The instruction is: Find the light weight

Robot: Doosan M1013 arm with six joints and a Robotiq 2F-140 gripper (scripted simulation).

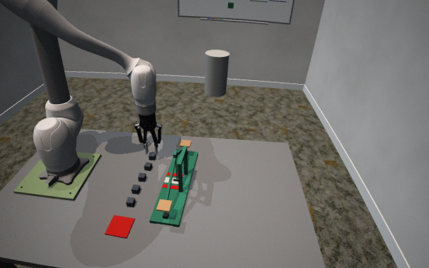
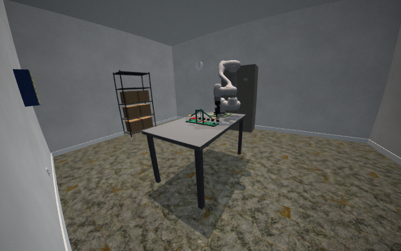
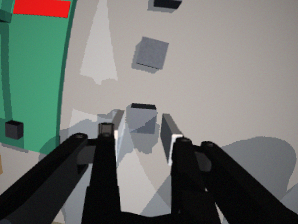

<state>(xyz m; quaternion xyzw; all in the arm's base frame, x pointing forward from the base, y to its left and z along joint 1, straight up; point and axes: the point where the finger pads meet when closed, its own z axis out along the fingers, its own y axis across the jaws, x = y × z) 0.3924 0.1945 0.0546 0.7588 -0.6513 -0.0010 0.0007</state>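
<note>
The dark weight lies 6 cm below my hand. Round my hand: green rocker balance 18 cm ahead, 15 cm to the right, 2 cm above; then red dish 42 cm to the right, 7 cm below, 2 cm ahead.
</note>
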